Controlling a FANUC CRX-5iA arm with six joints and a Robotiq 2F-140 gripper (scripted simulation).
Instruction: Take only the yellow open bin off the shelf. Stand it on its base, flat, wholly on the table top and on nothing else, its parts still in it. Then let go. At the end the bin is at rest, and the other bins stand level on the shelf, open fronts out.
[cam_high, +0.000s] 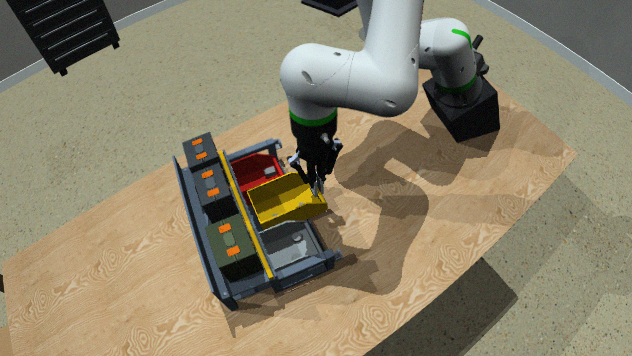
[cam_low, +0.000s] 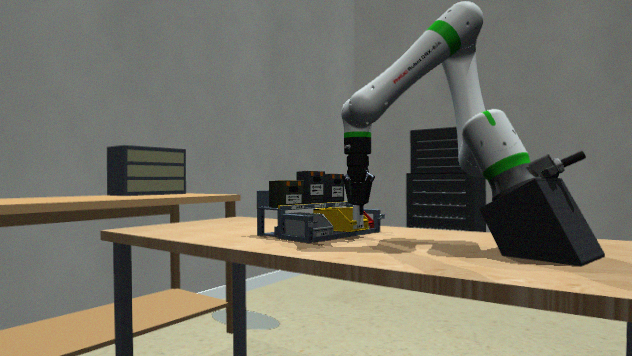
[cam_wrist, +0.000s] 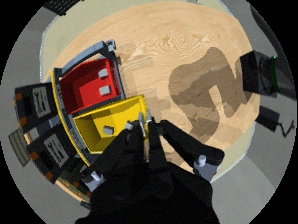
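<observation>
My hand is 7 cm short of the yellow open bin, 3 cm to the left of it and 2 cm above it. From my hand the other things lie so: red bin (16 cm to the right, 8 cm ahead, 4 cm below); yellow rail (18 cm ahead, 8 cm to the right, 3 cm above); grey bin (18 cm ahead, 4 cm to the left, 4 cm below).
</observation>
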